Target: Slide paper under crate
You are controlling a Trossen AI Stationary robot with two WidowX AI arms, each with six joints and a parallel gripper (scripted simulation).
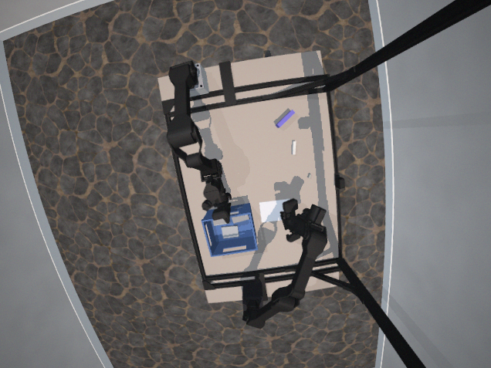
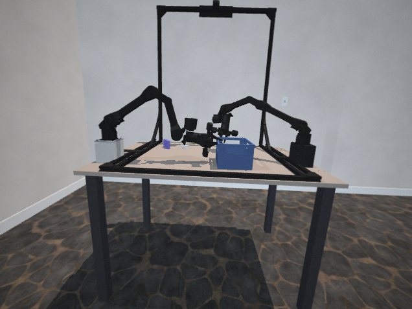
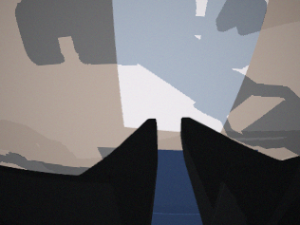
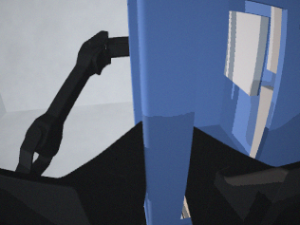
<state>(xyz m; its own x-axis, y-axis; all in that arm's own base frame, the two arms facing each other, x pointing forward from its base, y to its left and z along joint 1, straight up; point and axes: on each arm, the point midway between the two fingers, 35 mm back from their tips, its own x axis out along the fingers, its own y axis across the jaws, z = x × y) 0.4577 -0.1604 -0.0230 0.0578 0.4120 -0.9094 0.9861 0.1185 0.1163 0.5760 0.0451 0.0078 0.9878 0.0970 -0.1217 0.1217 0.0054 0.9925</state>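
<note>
My left hand is 100 mm above the sheet of paper and 30 mm short of it. The rest, counted from my left hand: tiny piece: 160 mm behind, 130 mm to the right, 90 mm below; plastic crate: 250 mm ahead, 30 mm below, 20 mm to the left; white bar: 270 mm to the right, 110 mm behind, 90 mm below.
</note>
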